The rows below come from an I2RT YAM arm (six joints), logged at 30 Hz.
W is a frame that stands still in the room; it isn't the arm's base.
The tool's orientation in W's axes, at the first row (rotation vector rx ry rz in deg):
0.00 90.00 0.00
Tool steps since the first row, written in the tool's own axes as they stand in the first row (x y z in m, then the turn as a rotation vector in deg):
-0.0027 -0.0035 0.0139 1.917 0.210 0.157
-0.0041 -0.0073 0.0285 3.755 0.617 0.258
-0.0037 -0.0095 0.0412 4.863 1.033 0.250
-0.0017 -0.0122 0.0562 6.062 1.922 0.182
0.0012 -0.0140 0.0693 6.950 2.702 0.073
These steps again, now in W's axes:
0.0139 -0.0035 0.0027 0.157 0.210 -1.917
0.0285 -0.0073 0.0041 0.258 0.617 -3.755
0.0412 -0.0095 0.0037 0.250 1.033 -4.863
0.0562 -0.0122 0.0017 0.182 1.922 -6.062
0.0693 -0.0140 -0.0012 0.073 2.702 -6.950

